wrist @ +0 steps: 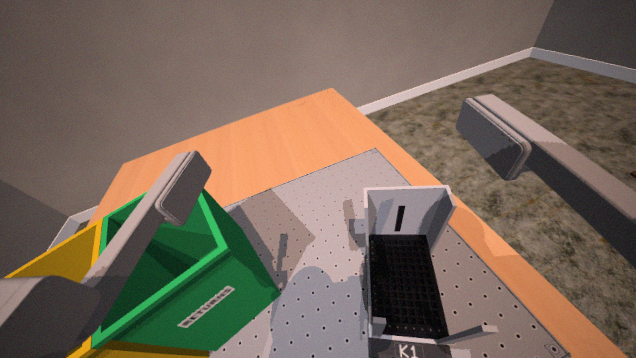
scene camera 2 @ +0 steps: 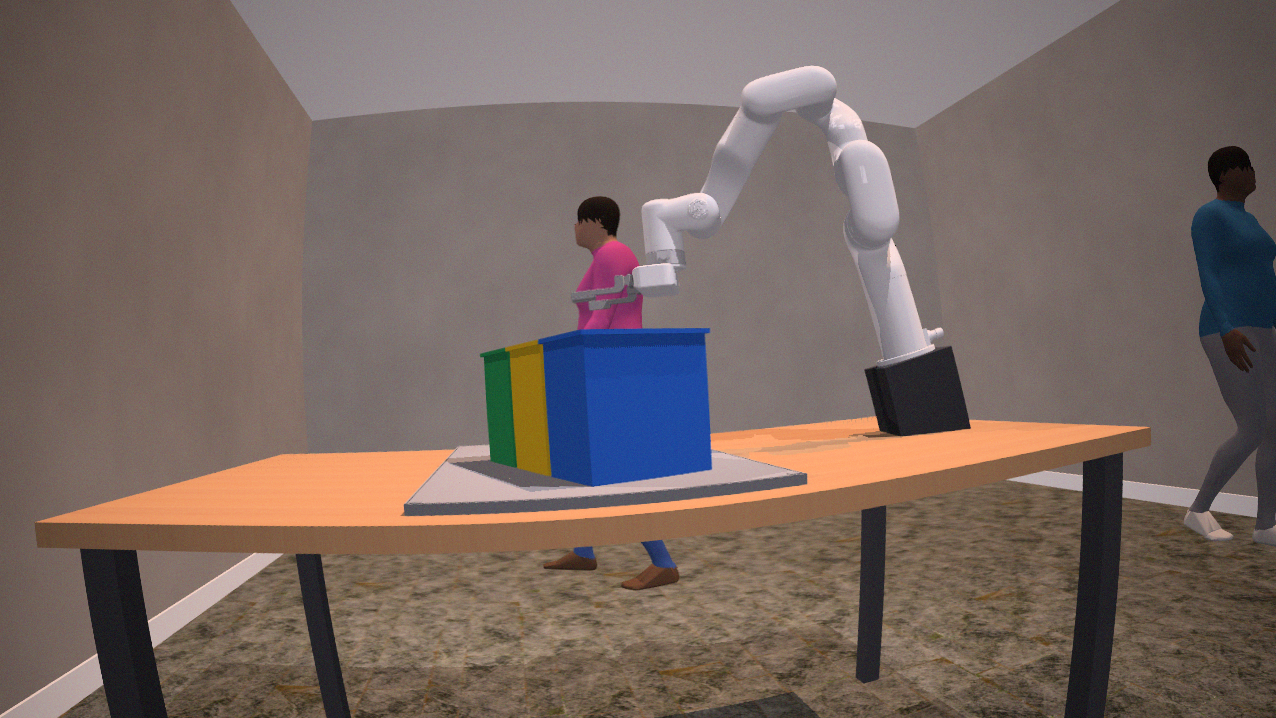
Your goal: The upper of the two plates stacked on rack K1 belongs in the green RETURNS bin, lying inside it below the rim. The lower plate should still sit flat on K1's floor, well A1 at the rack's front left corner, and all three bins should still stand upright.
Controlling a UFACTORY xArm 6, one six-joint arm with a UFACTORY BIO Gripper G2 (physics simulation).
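Frame: origin at the arm's base, x back, y right, z up, level; centimetres.
Seen in the pictures: hand, its tool point: [wrist: 322, 162] [scene camera 2: 592, 301]; arm's base, origin of its link: [scene camera 2: 906, 357].
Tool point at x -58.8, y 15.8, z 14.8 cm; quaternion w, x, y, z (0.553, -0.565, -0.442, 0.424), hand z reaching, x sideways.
Pixels of each thing's top centre, then the offset from my tool point to it. "spot": a spot on its surface instead. Level surfaces: height alone.
- Rack K1, a spot on its surface: [wrist: 410, 197] spot: dx -4.9, dy +10.0, dz -14.2 cm
- black well plate, centre of its top: [wrist: 402, 276] dx +0.8, dy +6.8, dz -23.2 cm
- green RETURNS bin, centre of its top: [wrist: 154, 230] [scene camera 2: 543, 349] dx -9.5, dy -20.1, dz -10.0 cm
- yellow bin, centre of its top: [scene camera 2: 578, 342] [wrist: 35, 307] dx -4.3, dy -32.1, dz -10.0 cm
- blue bin, centre of its top: [scene camera 2: 622, 333] dx +0.9, dy -44.1, dz -10.0 cm
- pegboard, height of its surface: dz -27.9 cm
- wooden table, height of its surface: dz -29.2 cm
Rack K1 [wrist: 410, 197] stands on the pegboard in the wrist view, with a tall pale back wall and posts at its front. A black well plate [wrist: 405, 280] lies in it and looks flat; whether a second lies beneath, and which corner is A1, I cannot tell. The green RETURNS bin [scene camera 2: 499, 410] [wrist: 240, 285] stands upright, left of the rack in the wrist view, with no plate showing in its visible interior. My gripper [scene camera 2: 585, 301] [wrist: 339, 162] is open and empty, above bin height, its fingers wide apart. The rack does not show in the scene view.
The yellow bin [scene camera 2: 528, 410] [wrist: 65, 257] and blue bin [scene camera 2: 651, 406] stand upright in a row with the green one on the pegboard [scene camera 2: 749, 473] [wrist: 340, 185]. The wooden table [scene camera 2: 267, 491] [wrist: 250, 135] lies beneath. Two people [scene camera 2: 613, 285] [scene camera 2: 1235, 267] stand beyond it.
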